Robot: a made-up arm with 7 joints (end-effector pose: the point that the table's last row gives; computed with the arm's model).
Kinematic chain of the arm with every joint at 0, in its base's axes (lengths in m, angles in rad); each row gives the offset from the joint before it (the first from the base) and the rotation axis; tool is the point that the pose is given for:
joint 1: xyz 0 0 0.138 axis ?
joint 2: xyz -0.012 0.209 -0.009 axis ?
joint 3: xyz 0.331 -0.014 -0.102 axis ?
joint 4: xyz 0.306 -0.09 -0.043 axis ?
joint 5: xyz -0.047 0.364 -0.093 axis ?
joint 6: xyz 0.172 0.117 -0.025 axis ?
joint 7: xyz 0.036 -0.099 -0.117 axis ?
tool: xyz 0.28 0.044 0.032
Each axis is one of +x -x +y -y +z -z.
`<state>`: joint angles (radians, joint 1 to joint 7).
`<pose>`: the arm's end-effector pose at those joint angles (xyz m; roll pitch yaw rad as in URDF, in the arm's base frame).
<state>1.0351 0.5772 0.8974 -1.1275 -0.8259 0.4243 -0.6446</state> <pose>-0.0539 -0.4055 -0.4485 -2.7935 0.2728 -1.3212</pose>
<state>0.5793 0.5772 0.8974 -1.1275 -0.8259 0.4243 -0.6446</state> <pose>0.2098 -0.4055 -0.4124 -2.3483 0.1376 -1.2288</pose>
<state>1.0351 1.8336 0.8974 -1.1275 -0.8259 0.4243 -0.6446</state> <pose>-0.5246 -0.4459 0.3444 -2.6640 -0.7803 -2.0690</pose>
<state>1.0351 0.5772 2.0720 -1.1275 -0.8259 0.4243 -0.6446</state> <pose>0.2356 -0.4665 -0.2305 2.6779 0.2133 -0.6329</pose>
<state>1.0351 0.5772 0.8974 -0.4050 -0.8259 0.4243 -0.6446</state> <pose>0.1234 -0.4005 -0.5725 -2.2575 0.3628 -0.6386</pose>
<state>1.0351 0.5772 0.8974 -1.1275 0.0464 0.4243 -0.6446</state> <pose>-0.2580 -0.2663 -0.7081 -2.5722 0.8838 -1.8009</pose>
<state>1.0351 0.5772 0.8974 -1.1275 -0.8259 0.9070 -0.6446</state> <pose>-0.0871 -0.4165 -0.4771 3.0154 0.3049 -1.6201</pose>
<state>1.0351 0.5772 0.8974 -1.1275 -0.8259 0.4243 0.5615</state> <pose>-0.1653 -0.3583 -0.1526 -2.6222 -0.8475 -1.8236</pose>
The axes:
joint 1: +y
joint 2: -z
joint 3: -x
joint 4: -y
joint 5: +z
joint 6: -x
joint 7: +y

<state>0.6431 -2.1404 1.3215 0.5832 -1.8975 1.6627 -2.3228</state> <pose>-0.5564 0.8635 0.1411 -2.6289 -0.2972 2.7304</pose>
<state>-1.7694 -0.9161 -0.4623 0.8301 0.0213 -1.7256 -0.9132</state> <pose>-0.1451 1.1223 0.5335 -1.0821 -1.3433 -2.6067</pose>
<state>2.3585 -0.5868 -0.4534 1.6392 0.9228 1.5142 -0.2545</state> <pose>0.0420 1.0663 -0.2536 -0.6735 0.2499 0.5782</pose>
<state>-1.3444 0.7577 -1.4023 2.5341 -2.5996 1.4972 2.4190</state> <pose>-0.1564 -0.2661 0.8711 -0.1642 -0.0292 3.0260</pose>
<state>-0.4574 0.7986 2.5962 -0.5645 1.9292 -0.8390 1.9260</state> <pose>-0.1496 -0.0501 -0.0658 -2.6472 -0.3320 2.1061</pose>
